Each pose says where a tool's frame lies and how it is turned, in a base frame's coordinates. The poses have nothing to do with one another.
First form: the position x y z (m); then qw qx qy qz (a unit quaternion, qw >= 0).
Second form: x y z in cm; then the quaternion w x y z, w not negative. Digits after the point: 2 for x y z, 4 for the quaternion.
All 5 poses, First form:
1: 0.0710 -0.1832 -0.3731 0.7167 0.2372 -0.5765 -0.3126
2: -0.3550 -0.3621 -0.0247 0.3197 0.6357 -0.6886 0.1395
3: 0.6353 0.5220 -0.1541 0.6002 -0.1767 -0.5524 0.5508
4: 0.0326 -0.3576 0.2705 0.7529 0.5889 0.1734 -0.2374
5: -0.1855 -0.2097 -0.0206 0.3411 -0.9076 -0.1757 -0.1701
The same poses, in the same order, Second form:
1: 7.10 -18.32 -37.31 0.7167 0.2372 -0.5765 -0.3126
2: -35.50 -36.21 -2.47 0.3197 0.6357 -0.6886 0.1395
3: 63.53 52.20 -15.41 0.6002 -0.1767 -0.5524 0.5508
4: 3.26 -35.76 27.05 0.7529 0.5889 0.1734 -0.2374
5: -18.55 -20.97 -2.06 0.3411 -0.9076 -0.1757 -0.1701
